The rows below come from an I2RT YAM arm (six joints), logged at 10 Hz.
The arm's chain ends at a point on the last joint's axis. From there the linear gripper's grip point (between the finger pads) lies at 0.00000 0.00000 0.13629 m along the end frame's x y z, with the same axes.
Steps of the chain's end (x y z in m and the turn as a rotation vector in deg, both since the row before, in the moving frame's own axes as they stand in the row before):
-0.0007, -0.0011, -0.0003, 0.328, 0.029, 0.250
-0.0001, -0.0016, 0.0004, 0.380, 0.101, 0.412
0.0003, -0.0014, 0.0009, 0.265, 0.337, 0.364
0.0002, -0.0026, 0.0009, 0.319, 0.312, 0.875
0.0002, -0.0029, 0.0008, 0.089, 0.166, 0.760
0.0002, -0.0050, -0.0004, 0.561, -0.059, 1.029
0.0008, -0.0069, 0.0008, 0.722, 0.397, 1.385
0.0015, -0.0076, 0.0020, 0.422, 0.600, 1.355
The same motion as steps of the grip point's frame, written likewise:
-0.0006, -0.0019, -0.0003, 0.328, 0.029, 0.250
0.0001, -0.0025, 0.0004, 0.380, 0.101, 0.412
0.0011, -0.0020, 0.0009, 0.265, 0.337, 0.364
0.0009, -0.0034, 0.0009, 0.319, 0.312, 0.875
0.0006, -0.0031, 0.0008, 0.089, 0.166, 0.760
0.0001, -0.0063, -0.0004, 0.561, -0.059, 1.029
0.0018, -0.0086, 0.0008, 0.722, 0.397, 1.385
0.0029, -0.0086, 0.0020, 0.422, 0.600, 1.355

